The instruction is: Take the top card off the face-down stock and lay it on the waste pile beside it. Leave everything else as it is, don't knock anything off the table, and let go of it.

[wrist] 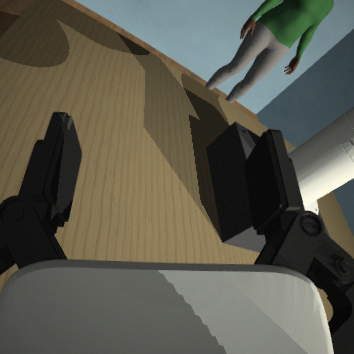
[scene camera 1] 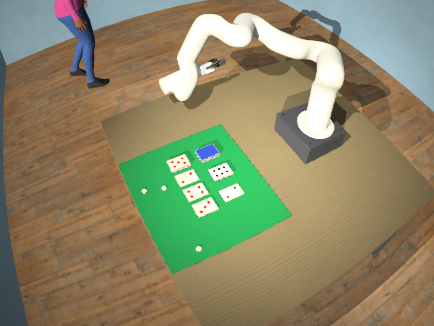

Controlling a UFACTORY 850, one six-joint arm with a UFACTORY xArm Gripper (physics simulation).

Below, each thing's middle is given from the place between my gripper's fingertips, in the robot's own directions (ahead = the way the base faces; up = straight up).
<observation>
My hand is 43 cm to the right of the green mat [scene camera 1: 170,218], 41 cm short of it and 28 cm above it.
</observation>
